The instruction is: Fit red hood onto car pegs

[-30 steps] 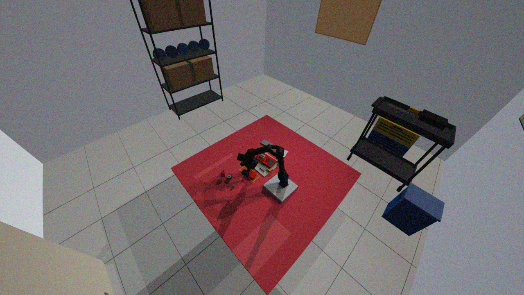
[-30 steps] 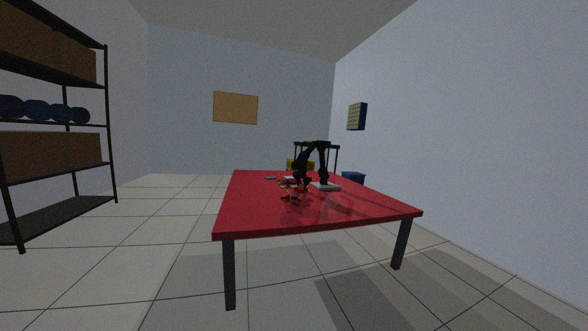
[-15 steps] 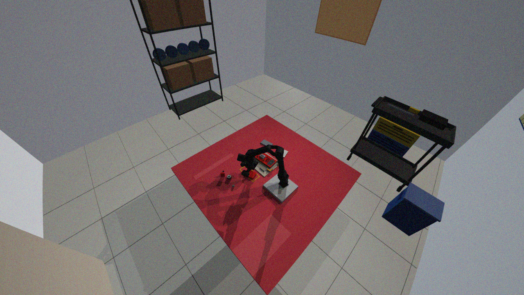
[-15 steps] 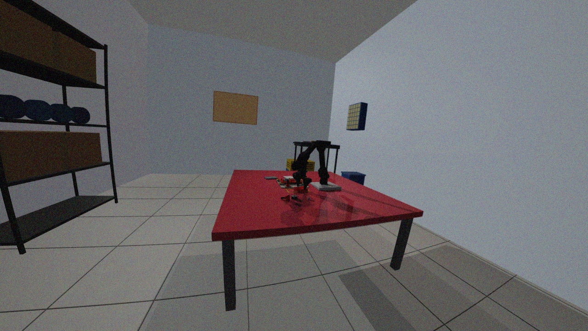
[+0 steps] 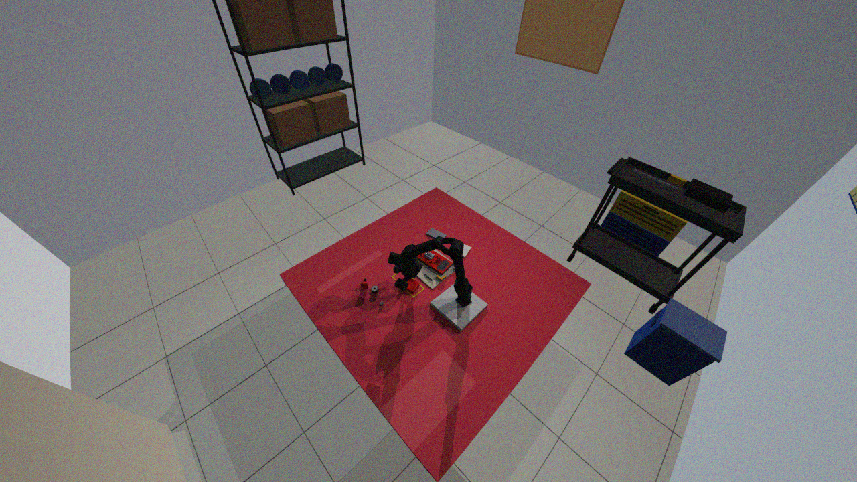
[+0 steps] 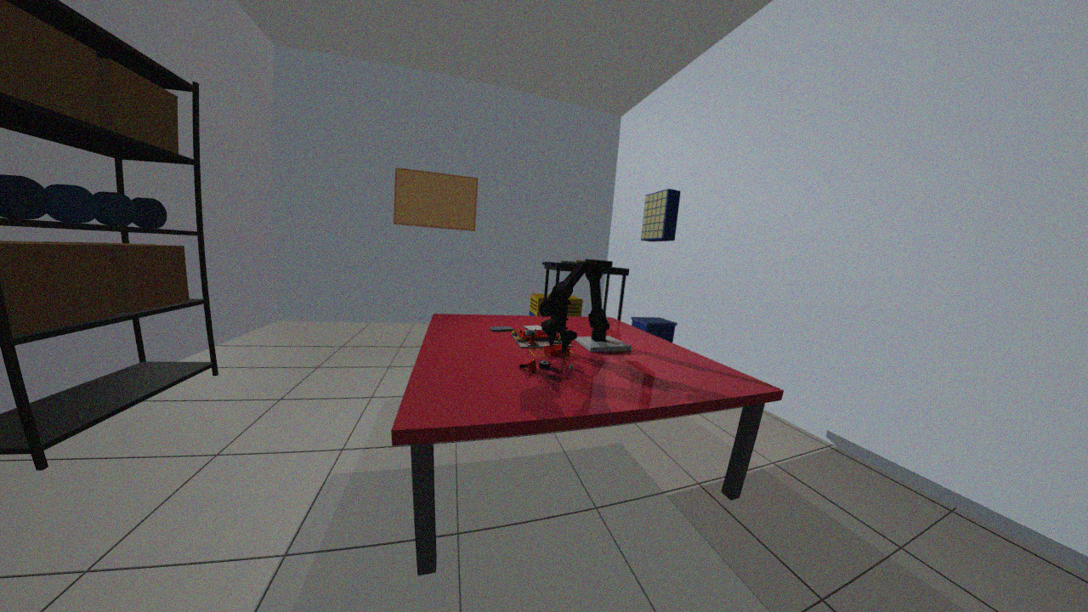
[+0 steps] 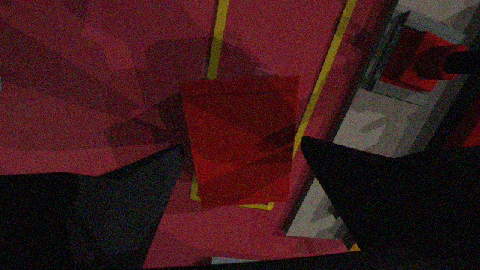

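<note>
Right now my gripper tip is 50 mm short of the pale jig and 200 mm to the left of it. From my gripper tip the other things lie so: black wheel 80 mm ahead, 170 mm to the left, 10 mm below; then white plate 40 mm ahead, 420 mm to the right, 10 mm below; then red hood right at my gripper tip.
</note>
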